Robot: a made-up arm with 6 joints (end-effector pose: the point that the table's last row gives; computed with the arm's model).
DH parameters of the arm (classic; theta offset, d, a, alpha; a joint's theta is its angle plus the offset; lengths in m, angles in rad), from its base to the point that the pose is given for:
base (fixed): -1.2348 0 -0.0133 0
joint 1: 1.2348 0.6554 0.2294 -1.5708
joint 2: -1.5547 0 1.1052 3.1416
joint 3: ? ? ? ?
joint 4: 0 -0.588 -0.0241 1.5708
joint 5: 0 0.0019 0.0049 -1.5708
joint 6: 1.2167 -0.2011 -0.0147 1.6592
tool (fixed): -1.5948 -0.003 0 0
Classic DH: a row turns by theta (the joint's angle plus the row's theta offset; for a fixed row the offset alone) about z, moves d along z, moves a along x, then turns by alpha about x.
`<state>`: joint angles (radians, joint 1 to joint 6).
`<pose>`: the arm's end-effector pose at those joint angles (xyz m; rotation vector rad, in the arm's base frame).
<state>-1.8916 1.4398 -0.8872 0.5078 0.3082 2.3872</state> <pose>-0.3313 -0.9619 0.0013 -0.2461 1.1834 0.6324</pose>
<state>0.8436 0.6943 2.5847 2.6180 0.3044 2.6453</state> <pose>0.3330 0.3769 2.1586 1.4160 -0.7966 1.8325</pose>
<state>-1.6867 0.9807 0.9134 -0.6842 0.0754 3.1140</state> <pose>-0.2571 -1.9331 1.4824 -1.4526 1.7708 -1.0957</pose>
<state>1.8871 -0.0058 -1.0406 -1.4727 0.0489 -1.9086</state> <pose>-0.2677 0.8554 1.2245 1.7766 1.6680 -1.2394</pose>
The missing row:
joint 3: 0.0161 0.0316 0.2705 -1.5708
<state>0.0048 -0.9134 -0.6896 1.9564 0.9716 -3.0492</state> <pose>-0.0102 0.1140 1.6972 1.2076 0.8491 0.6476</pose>
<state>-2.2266 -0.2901 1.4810 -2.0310 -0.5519 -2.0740</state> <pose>0.3970 0.4009 2.3945 1.9284 -0.4101 1.0527</pose>
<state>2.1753 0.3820 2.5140 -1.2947 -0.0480 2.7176</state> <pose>0.0031 0.0265 2.1976 1.2610 -1.2844 0.4135</pose>
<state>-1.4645 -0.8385 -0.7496 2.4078 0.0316 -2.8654</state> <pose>-0.0317 -0.1724 1.7450 0.6785 -0.5518 -1.3192</pose>
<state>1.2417 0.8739 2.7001 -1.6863 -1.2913 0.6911</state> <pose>0.0329 0.6913 1.9096 0.1602 -0.8566 2.7479</pose>
